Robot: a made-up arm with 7 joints. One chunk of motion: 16 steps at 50 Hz.
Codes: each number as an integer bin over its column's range. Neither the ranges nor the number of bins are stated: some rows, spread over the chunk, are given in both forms.
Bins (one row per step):
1: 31 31 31 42 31 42 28
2: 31 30 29 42 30 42 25
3: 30 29 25 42 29 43 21
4: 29 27 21 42 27 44 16
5: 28 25 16 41 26 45 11
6: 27 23 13 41 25 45 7
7: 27 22 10 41 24 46 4
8: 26 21 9 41 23 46 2
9: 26 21 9 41 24 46 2
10: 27 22 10 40 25 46 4
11: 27 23 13 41 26 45 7
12: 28 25 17 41 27 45 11
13: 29 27 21 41 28 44 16
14: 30 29 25 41 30 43 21
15: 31 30 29 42 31 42 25
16: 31 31 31 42 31 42 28
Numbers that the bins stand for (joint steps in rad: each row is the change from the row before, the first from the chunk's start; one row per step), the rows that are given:
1: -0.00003 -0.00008 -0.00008 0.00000 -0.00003 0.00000 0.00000
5: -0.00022 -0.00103 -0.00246 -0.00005 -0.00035 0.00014 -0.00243
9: -0.00035 -0.00167 -0.00357 -0.00005 -0.00048 0.00019 -0.00371
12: -0.00022 -0.00103 -0.00230 -0.00005 -0.00029 0.00014 -0.00243
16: -0.00003 -0.00008 -0.00008 0.00000 -0.00003 0.00000 0.00000
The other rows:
2: -0.00003 -0.00024 -0.00040 0.00000 -0.00010 0.00000 -0.00043
3: -0.00010 -0.00040 -0.00103 0.00000 -0.00016 0.00005 -0.00100
4: -0.00016 -0.00071 -0.00167 0.00000 -0.00029 0.00010 -0.00171
6: -0.00029 -0.00135 -0.00294 -0.00005 -0.00041 0.00014 -0.00300
7: -0.00029 -0.00151 -0.00341 -0.00005 -0.00048 0.00019 -0.00343
8: -0.00035 -0.00167 -0.00357 -0.00005 -0.00054 0.00019 -0.00371
10: -0.00029 -0.00151 -0.00341 -0.00010 -0.00041 0.00019 -0.00343
11: -0.00029 -0.00135 -0.00294 -0.00005 -0.00035 0.00014 -0.00300
13: -0.00016 -0.00071 -0.00167 -0.00005 -0.00022 0.00010 -0.00171
14: -0.00010 -0.00040 -0.00103 -0.00005 -0.00010 0.00005 -0.00100
15: -0.00003 -0.00024 -0.00040 0.00000 -0.00003 0.00000 -0.00043

